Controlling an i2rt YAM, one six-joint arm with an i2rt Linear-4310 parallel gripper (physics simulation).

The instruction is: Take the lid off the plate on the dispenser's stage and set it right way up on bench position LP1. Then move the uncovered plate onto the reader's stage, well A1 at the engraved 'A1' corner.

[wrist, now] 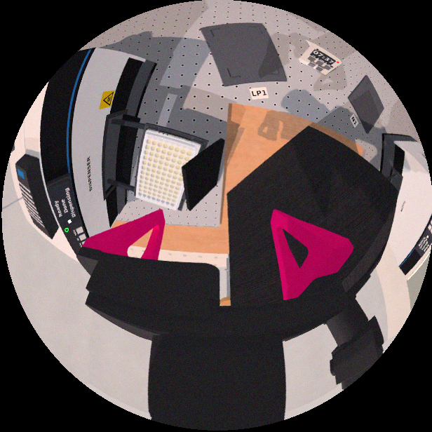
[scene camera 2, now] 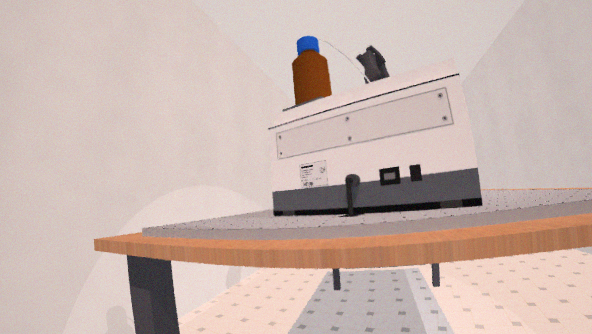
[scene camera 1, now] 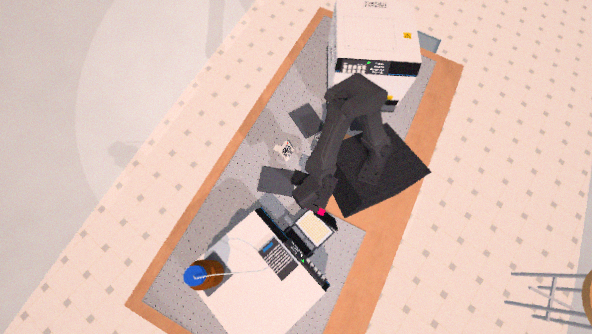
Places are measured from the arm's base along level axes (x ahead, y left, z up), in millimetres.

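Pixels of known places: gripper, fingertip midpoint: (scene camera 1: 321, 199); arm's base at its link origin: (scene camera 1: 375, 161).
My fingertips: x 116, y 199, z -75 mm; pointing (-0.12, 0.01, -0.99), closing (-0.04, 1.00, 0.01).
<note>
For each thing: its middle in the pictures, then the offset to it from my fingertips.
- uncovered white plate with pale wells, body centre: (scene camera 1: 313, 227) dx -21, dy +89, dz -116 mm
- black lid at the middle of its body: (scene camera 1: 324, 216) dx -44, dy +25, dz -143 mm
- Bench position LP1 at the middle of its body: (scene camera 1: 277, 181) dx +218, dy -35, dz -200 mm
- reader at the middle of its body: (scene camera 1: 366, 56) dx +102, dy -734, dz -36 mm
- timer at the middle of its body: (scene camera 1: 281, 149) dx +272, dy -179, dz -190 mm
- N1 pad at the middle of its body: (scene camera 1: 307, 120) dx +234, dy -380, dz -200 mm
The uncovered white plate with pale wells (scene camera 1: 314, 227) (wrist: 165, 170) sits on the dispenser's stage (wrist: 175, 130). The black lid (scene camera 1: 328, 220) (wrist: 204, 175) is off the wells and steeply tilted at the plate's edge on the side away from the dispenser; what holds it up is not clear. My gripper (scene camera 1: 320, 211) (wrist: 217, 215) is open with magenta fingers, close to the lid, with nothing between the fingertips. Bench position LP1 (scene camera 1: 275, 181) (wrist: 245, 55) is a bare dark grey pad. The reader (scene camera 1: 377, 32) (wrist: 417, 200) stands at the far end; the arm hides its stage in scene camera 1.
The dispenser (scene camera 1: 255, 285) (scene camera 2: 375, 145) (wrist: 92, 120) carries an amber bottle (scene camera 1: 210, 275) (scene camera 2: 312, 77) with a blue cap and thin tubing. A black base plate (scene camera 1: 400, 160) (wrist: 310, 185) lies under the arm. A timer (scene camera 1: 286, 149) (wrist: 321, 57) and the N1 pad (scene camera 1: 305, 120) (wrist: 366, 102) are beyond LP1.
</note>
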